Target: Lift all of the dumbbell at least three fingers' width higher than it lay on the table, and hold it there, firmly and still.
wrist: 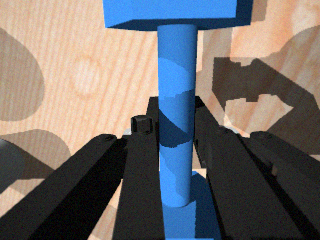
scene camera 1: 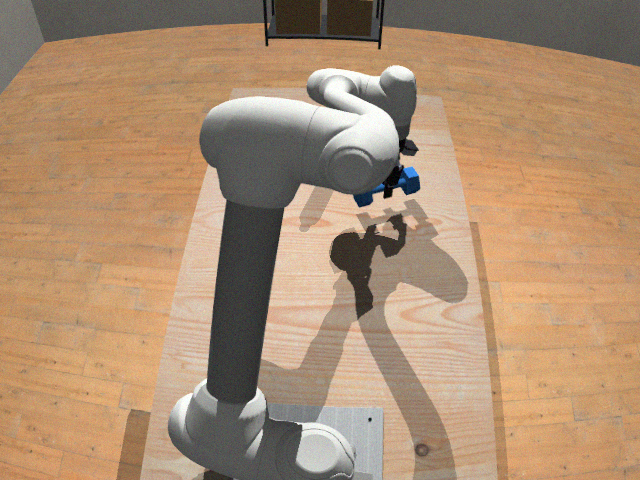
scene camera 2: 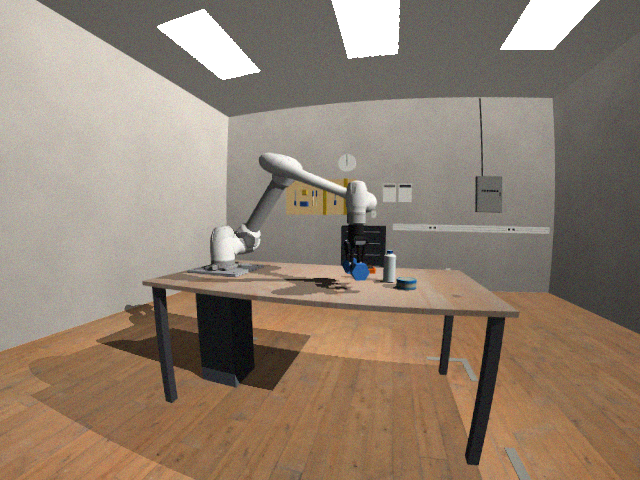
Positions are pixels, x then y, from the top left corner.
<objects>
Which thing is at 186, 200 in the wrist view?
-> A blue dumbbell.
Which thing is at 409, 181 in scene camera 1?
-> A blue dumbbell.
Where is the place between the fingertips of my gripper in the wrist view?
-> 174, 111
</objects>
